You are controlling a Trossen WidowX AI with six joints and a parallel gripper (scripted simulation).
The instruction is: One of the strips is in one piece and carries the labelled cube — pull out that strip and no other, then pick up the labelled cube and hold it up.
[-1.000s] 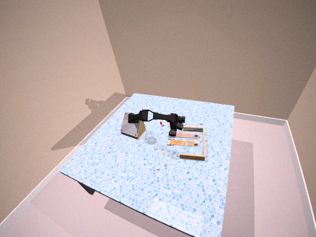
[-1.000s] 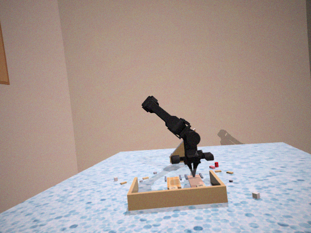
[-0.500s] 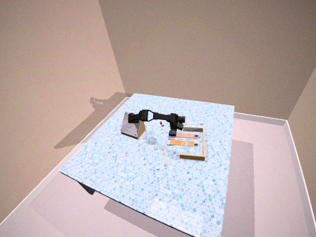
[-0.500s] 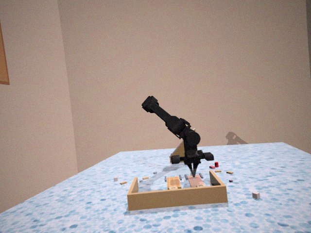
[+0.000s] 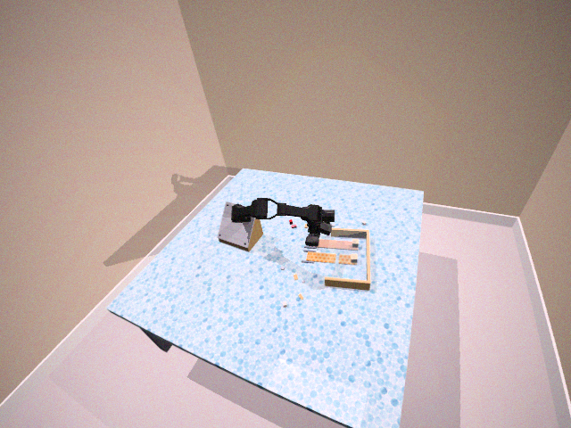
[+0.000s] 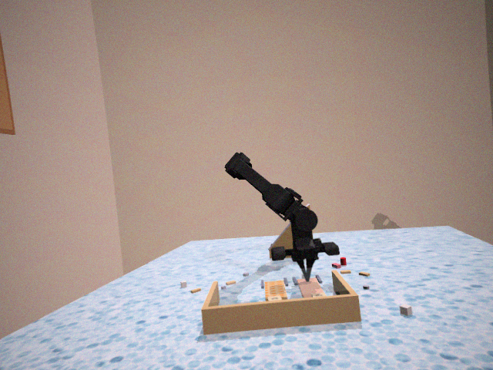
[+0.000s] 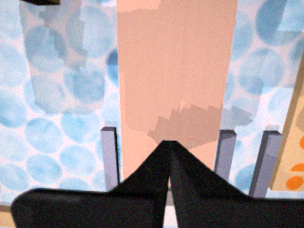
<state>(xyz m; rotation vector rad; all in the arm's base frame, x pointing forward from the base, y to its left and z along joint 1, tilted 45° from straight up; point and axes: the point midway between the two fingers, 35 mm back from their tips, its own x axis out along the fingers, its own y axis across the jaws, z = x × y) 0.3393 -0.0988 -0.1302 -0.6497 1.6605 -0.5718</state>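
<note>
Now: the pink strip 9 cm ahead of my gripper tip and 1 cm to the left of it.
</note>
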